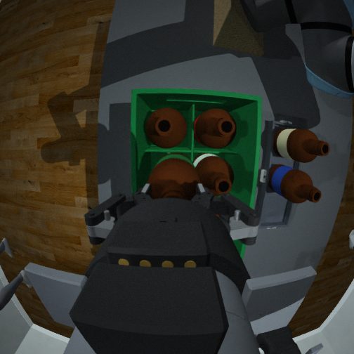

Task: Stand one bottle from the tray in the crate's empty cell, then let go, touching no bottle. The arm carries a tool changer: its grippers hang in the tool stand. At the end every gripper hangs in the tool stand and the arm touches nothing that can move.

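My gripper (pixel 173 190) is shut on a brown bottle with a green band (pixel 174 176), its fingers on either side. The held bottle is over or in the left cell of the crate's second visible row; its base and depth are hidden. The green crate (pixel 259 130) holds a brown bottle (pixel 167 132) at the back left, a red-banded bottle (pixel 214 130) at the back right and a white-banded bottle (pixel 216 172) right of the held one. The gripper body hides the crate's near part. The tray (pixel 269 140) at the right bears a cream-banded bottle (pixel 296 145) and a blue-banded bottle (pixel 291 184).
Part of a robot arm (pixel 327 55) shows at the top right, its shadow on the grey table (pixel 165 75). A tan block (pixel 235 35) stands at the top. Wood floor (pixel 30 100) lies left of the table. Parts of pale grey structures show along the bottom edges.
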